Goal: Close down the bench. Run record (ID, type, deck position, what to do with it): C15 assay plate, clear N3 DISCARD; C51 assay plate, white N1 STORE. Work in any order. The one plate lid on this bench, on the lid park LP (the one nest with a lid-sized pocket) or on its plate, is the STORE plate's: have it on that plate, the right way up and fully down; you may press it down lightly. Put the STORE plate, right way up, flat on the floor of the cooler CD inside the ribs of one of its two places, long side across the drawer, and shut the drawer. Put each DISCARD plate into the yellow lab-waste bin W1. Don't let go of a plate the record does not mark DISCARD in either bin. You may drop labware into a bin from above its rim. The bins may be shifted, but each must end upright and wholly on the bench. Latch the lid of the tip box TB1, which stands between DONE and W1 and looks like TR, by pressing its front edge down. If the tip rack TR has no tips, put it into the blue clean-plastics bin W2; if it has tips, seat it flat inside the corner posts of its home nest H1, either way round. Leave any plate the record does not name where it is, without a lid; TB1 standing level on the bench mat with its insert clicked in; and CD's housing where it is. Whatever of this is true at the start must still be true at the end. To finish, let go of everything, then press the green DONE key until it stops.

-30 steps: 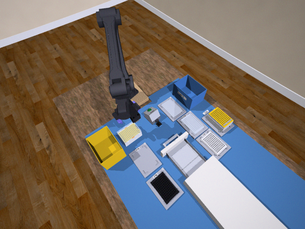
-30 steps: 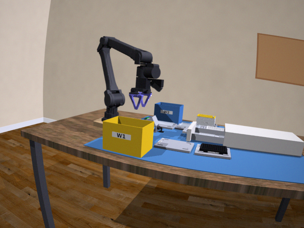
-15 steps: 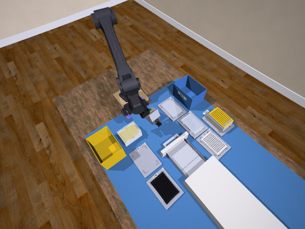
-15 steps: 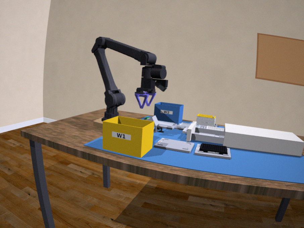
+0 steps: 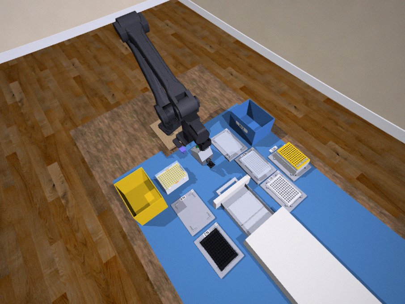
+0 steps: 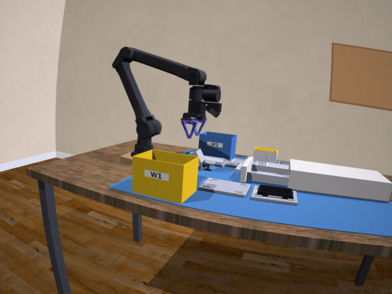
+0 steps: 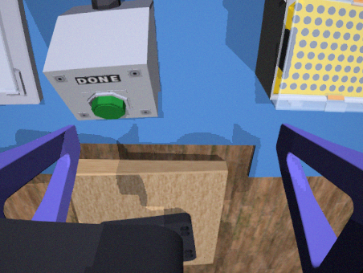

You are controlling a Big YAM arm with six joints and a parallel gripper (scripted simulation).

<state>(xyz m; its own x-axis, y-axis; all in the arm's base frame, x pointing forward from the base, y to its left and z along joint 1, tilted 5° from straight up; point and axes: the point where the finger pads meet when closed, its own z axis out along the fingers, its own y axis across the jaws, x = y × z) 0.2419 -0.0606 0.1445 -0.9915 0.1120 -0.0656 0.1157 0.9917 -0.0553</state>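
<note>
The clear plate lid is 50 mm ahead of my hand, 190 mm to the left of it and 140 mm below it. Also, from my hand: tip box lid (10 mm behind, 140 mm to the right, 100 mm below); lid park nest LP (50 mm ahead, 190 mm to the left, 150 mm below); green DONE key (20 mm behind, 60 mm to the left, 90 mm below).
</note>
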